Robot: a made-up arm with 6 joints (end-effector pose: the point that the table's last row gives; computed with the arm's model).
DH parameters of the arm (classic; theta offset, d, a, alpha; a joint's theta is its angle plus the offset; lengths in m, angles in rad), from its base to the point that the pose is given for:
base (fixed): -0.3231 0 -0.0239 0
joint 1: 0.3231 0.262 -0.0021 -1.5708
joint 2: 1.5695 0 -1.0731 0
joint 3: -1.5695 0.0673 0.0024 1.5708
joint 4: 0 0.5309 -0.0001 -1.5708
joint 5: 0 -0.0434 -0.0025 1.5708
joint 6: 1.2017 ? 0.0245 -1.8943
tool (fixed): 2.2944 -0.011 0 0
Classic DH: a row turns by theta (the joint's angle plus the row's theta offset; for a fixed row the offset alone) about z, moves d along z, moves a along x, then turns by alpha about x.
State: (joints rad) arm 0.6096 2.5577 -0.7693 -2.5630 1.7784 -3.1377
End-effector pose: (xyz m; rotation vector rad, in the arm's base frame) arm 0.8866 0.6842 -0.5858 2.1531 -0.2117 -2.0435
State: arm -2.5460 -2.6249 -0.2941 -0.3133 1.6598 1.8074
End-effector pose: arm 0.6259 0.4585 -1.1692 0.6684 -1.8625 -0.9955
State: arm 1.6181 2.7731 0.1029 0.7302 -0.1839 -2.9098
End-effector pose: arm -0.0370 0.5590 -1.3990 0.3793 -1.7619 1.2085
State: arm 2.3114 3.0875 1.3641 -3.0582 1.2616 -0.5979
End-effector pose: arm 0.2058 -0.3791 -1.1029 -1.3506 0.4328 -1.9888
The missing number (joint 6, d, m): 0.152
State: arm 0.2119 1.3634 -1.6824 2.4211 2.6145 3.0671
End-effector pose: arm 0.8109 0.3685 0.8620 -1.4339 0.8992 -1.7461
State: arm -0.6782 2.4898 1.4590 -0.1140 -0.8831 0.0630
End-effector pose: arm 0.2180 -0.1133 -1.1133 -1.2975 0.7971 -2.2922
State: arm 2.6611 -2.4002 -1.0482 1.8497 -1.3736 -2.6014
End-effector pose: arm 0.5957 -0.2449 -1.0912 0.2057 -2.3770 0.1052
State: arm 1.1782 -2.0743 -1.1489 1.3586 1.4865 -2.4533
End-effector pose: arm -0.5932 -0.8381 -0.8123 -0.1140 0.3046 0.4806
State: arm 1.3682 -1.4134 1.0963 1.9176 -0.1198 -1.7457
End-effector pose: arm -0.3493 -1.1648 1.1018 2.1772 0.6408 -0.8487
